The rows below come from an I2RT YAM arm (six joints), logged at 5 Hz.
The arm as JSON. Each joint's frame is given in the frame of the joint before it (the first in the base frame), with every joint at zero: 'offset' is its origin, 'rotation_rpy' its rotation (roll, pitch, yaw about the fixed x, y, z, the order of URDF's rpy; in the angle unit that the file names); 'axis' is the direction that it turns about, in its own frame. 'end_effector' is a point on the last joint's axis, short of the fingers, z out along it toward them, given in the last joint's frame.
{
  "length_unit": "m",
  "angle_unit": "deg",
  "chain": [
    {
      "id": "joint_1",
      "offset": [
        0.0,
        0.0,
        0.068
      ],
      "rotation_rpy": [
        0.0,
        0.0,
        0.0
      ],
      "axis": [
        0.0,
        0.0,
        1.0
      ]
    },
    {
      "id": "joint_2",
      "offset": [
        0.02,
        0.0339,
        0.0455
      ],
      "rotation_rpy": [
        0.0,
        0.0,
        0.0
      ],
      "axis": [
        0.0,
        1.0,
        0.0
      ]
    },
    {
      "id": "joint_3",
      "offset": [
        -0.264,
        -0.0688,
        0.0
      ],
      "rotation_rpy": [
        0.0,
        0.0,
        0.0
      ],
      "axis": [
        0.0,
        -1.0,
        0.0
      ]
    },
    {
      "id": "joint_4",
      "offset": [
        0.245,
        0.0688,
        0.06
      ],
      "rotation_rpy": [
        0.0,
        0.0,
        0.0
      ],
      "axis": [
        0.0,
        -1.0,
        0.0
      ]
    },
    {
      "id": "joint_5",
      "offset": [
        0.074,
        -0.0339,
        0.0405
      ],
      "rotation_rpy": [
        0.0,
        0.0,
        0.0
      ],
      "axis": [
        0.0,
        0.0,
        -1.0
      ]
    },
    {
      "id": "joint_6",
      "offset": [
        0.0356,
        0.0,
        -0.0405
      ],
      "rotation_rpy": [
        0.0,
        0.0,
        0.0
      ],
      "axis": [
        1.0,
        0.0,
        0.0
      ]
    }
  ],
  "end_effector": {
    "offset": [
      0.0,
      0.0,
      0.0
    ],
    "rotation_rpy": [
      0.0,
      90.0,
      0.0
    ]
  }
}
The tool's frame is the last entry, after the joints.
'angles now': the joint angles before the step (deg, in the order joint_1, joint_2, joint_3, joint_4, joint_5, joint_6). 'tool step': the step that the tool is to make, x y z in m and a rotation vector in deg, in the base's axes. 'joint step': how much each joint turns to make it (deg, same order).
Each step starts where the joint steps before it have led.
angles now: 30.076 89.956 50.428 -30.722 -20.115 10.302
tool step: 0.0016 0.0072 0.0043 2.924 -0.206 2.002
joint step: 0.769 0.311 0.995 0.855 -2.695 -0.331
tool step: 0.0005 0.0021 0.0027 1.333 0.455 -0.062
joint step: 0.171 -0.070 0.433 0.106 -1.195 0.788
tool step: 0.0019 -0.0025 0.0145 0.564 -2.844 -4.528
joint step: -0.322 -2.663 0.337 1.175 2.601 3.736
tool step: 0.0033 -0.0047 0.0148 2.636 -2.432 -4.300
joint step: -1.059 -2.567 0.213 1.941 0.614 3.594
